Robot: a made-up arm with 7 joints. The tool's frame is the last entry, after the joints.
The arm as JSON. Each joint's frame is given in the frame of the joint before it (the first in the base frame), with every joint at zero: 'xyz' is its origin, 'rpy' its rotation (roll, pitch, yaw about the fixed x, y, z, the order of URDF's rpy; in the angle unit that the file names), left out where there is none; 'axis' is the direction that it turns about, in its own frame. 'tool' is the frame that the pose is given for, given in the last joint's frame.
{
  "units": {
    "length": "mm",
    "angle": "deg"
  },
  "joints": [
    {
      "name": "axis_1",
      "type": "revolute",
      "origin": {
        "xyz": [
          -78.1,
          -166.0,
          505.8
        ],
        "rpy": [
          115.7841,
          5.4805,
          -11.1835
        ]
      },
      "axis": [
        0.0,
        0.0,
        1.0
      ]
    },
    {
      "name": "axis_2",
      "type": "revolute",
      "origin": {
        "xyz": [
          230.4,
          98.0,
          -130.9
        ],
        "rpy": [
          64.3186,
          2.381,
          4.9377
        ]
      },
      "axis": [
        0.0,
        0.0,
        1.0
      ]
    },
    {
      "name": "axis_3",
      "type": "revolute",
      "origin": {
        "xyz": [
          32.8,
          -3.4,
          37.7
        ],
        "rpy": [
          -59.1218,
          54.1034,
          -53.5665
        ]
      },
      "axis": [
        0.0,
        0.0,
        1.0
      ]
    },
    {
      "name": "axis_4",
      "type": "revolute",
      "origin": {
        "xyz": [
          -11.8,
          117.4,
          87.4
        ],
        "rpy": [
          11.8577,
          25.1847,
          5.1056
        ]
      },
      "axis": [
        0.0,
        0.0,
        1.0
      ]
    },
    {
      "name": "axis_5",
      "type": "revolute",
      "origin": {
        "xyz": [
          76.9,
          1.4,
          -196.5
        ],
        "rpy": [
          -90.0,
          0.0,
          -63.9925
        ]
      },
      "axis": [
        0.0,
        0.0,
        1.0
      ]
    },
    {
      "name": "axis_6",
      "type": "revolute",
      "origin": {
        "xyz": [
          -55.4,
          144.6,
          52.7
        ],
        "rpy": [
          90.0,
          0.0,
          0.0
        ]
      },
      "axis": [
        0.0,
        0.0,
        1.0
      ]
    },
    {
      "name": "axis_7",
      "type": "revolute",
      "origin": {
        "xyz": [
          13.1,
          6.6,
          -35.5
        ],
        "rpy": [
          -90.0,
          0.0,
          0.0
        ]
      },
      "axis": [
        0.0,
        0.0,
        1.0
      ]
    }
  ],
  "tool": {
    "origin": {
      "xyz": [
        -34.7,
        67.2,
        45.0
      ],
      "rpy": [
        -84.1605,
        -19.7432,
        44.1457
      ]
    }
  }
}
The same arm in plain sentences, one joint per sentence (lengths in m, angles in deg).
The arm has seven revolute joints in a row. What follows holds with every joint at zero, and every direction is one of the base frame's.
The first joint lies 0.0781 m along -x and 0.166 m along -y and 0.5058 m along +z from the base frame's origin and rotates about the direction (-0.215396, -0.875284, -0.432992).
The second joint lies 0.2532 m along +x and 0.0266 m along +y and 0.1225 m along +z from the first joint and rotates about -z.
The third joint lies 0.0328 m along +x and 0.003 m along -y and 0.0377 m along -z from the second joint and rotates about the direction (0.88563, -0.353712, -0.30091).
The fourth joint lies 0.0526 m along +x and 0.1351 m along -y and 0.0232 m along +z from the third joint and rotates about +x.
The fifth joint lies 0.1965 m along -x and 0.0325 m along +y and 0.0697 m along +z from the fourth joint and rotates about +z.
The sixth joint lies 0.1446 m along -x and 0.0554 m along -y and 0.0527 m along +z from the fifth joint and rotates about +x.
The seventh joint lies 0.0355 m along -x and 0.0131 m along +y and 0.0066 m along +z from the sixth joint and rotates about +z.
The tool frame, which is the frame that the pose is given for, lies 0.0672 m along -x and 0.0347 m along -y and 0.045 m along +z from the seventh joint; its axes are the base frame's turned by roll -84.16, pitch -19.74 and yaw 134.15 deg (as in URDF: about the fixed x, then y, then z).

